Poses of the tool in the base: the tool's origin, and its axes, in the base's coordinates. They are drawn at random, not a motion.
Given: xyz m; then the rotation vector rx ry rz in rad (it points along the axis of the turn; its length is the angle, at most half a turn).
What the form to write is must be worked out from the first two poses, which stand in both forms.
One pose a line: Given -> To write
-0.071, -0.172, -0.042, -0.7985, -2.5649, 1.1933 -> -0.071, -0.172, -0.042, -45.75, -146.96, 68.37
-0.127, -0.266, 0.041, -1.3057, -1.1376, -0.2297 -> -0.127, -0.266, 0.041, -74.81, -65.18, -13.16
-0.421, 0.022, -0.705, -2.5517, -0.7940, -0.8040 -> -0.421, 0.022, -0.705, -146.20, -45.49, -46.07
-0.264, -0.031, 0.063, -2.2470, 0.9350, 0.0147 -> -0.264, -0.031, 0.063, -128.74, 53.57, 0.84
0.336, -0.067, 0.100, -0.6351, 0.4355, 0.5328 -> 0.336, -0.067, 0.100, -36.39, 24.95, 30.53
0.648, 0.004, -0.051, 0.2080, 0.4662, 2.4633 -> 0.648, 0.004, -0.051, 11.92, 26.71, 141.14
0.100, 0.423, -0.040, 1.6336, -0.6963, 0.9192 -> 0.100, 0.423, -0.040, 93.60, -39.90, 52.67
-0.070, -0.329, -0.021, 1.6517, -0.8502, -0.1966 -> -0.070, -0.329, -0.021, 94.64, -48.71, -11.26
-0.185, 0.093, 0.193, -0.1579, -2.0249, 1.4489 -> -0.185, 0.093, 0.193, -9.05, -116.02, 83.02
